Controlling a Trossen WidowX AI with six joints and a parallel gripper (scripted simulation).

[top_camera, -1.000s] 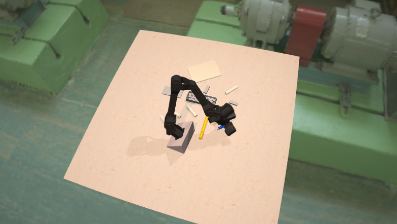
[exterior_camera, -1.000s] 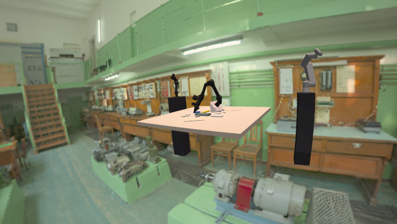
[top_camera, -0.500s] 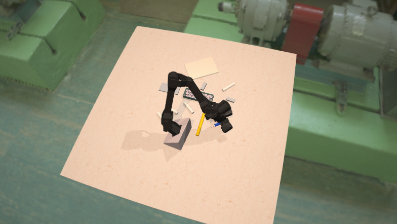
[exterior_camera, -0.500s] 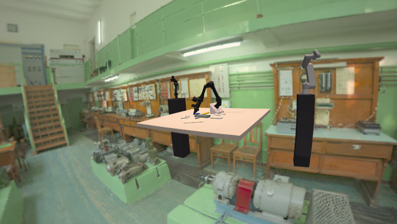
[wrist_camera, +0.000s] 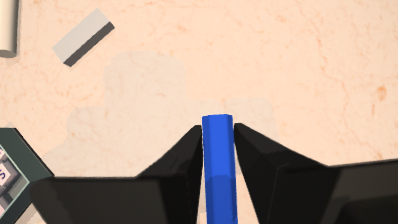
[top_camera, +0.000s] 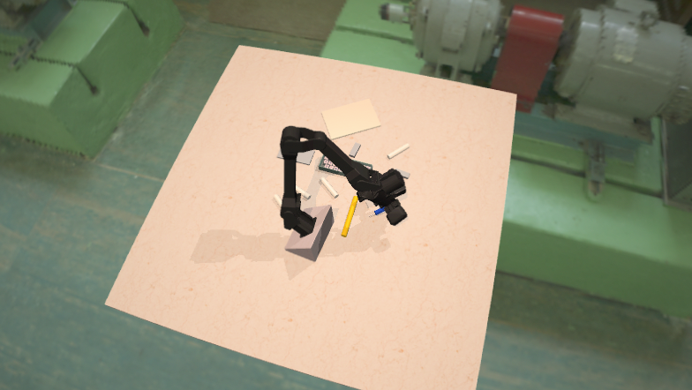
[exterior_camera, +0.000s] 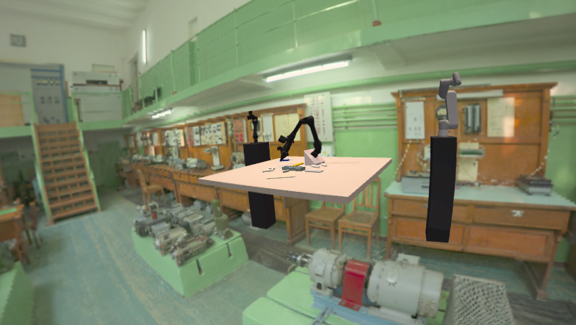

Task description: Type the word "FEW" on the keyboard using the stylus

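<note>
Now: gripper tip 6 cm to the right of the blue stylus and 4 cm past it. Round my gripper tip: yellow rod: 16 cm to the left, 5 cm behind, 4 cm below; beige sheet: 38 cm ahead, 23 cm to the left, 5 cm below; grey block: 15 cm ahead, 5 cm below, 1 cm to the right.
</note>
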